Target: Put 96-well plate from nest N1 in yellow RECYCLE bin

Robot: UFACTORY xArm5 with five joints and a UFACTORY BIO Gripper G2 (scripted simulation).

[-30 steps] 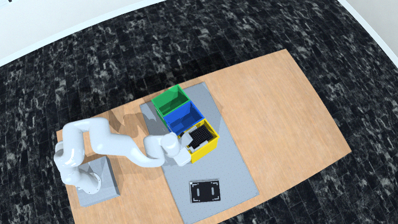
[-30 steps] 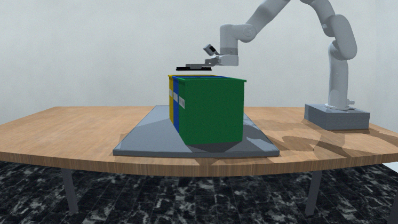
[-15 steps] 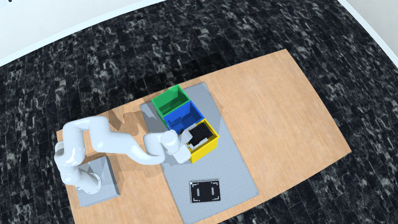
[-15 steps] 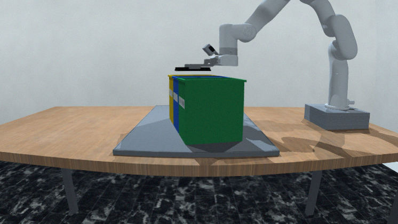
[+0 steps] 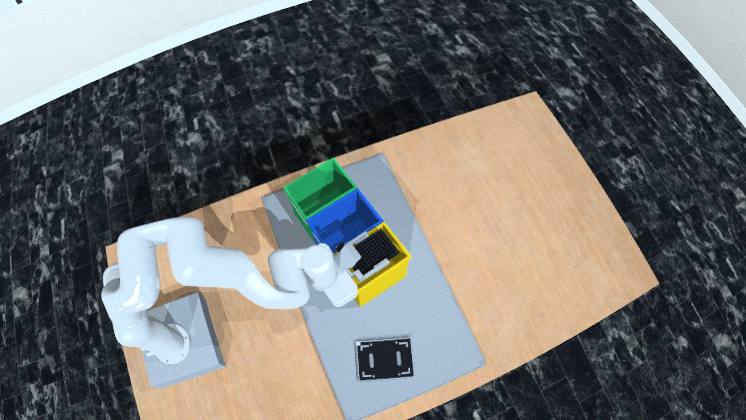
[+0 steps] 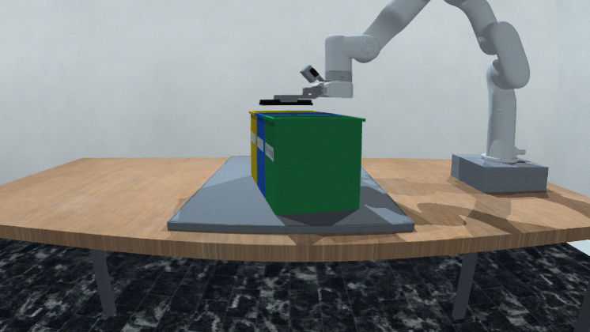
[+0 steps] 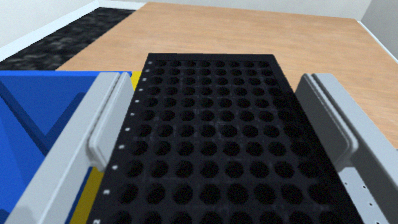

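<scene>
Right now my hand is 13 cm above the yellow recycle bin. Round my hand: black 96-well plate 1 cm below; then green bin 5 cm behind, 26 cm to the left, 13 cm below; then blue bin 3 cm behind, 13 cm to the left, 13 cm below.
</scene>
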